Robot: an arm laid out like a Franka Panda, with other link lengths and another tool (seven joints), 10 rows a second.
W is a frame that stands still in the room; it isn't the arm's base.
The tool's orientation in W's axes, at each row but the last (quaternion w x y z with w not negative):
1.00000 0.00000 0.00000 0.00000
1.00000 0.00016 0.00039 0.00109
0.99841 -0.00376 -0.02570 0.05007
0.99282 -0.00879 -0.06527 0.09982
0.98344 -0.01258 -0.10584 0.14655
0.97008 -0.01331 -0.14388 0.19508
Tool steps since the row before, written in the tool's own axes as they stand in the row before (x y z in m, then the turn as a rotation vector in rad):
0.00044 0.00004 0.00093 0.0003 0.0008 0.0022
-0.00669 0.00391 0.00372 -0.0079 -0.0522 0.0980
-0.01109 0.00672 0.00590 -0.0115 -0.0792 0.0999
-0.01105 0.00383 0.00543 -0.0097 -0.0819 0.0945
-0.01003 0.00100 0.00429 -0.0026 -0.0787 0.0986
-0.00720 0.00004 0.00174 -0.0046 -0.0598 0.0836
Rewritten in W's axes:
0.00044 0.00004 0.00093 0.0003 0.0008 0.0022
-0.00670 0.00389 0.00373 -0.0077 -0.0522 0.0980
-0.01200 0.00560 0.00526 -0.0087 -0.0795 0.1000
-0.01220 0.00157 0.00385 -0.0057 -0.0818 0.0949
-0.01057 -0.00199 0.00209 -0.0008 -0.0767 0.1002
-0.00686 -0.00277 -0.00031 -0.0054 -0.0595 0.0838

